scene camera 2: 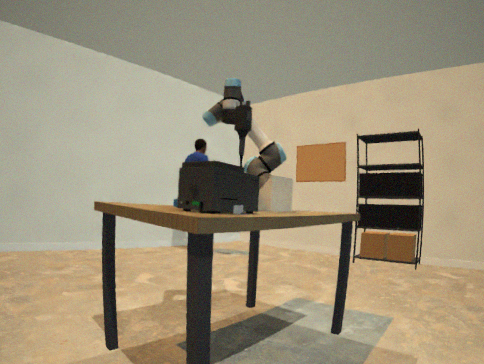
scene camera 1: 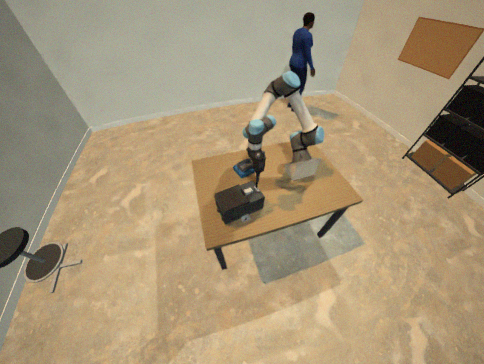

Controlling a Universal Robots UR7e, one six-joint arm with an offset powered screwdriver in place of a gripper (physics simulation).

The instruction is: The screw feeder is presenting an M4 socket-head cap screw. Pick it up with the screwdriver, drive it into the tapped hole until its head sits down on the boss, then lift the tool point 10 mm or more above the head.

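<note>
The screw feeder (scene camera 1: pixel 231 204) (scene camera 2: pixel 217 187) is a black box on the table, with a small light patch on its top. My screwdriver (scene camera 1: pixel 257 186) (scene camera 2: pixel 241 165) points straight down, its thin tip close to the feeder's back right corner in scene camera 1 and at the height of its top edge in scene camera 2. Whether the tip touches anything or carries a screw is too small to tell. A blue holder (scene camera 1: pixel 244 173) (scene camera 2: pixel 176 202) with a dark part on it lies behind the feeder, left of the screwdriver. The screw, the tapped hole and the boss cannot be made out.
The wooden table (scene camera 1: pixel 320 197) (scene camera 2: pixel 150 211) carries the arm's base and a pale upright panel (scene camera 1: pixel 305 170) (scene camera 2: pixel 281 194) beside it. A person in blue (scene camera 1: pixel 301 47) (scene camera 2: pixel 197 157) is beyond the table. A shelf rack (scene camera 2: pixel 357 150) stands by the wall, and a round stool (scene camera 1: pixel 12 245) is at the left.
</note>
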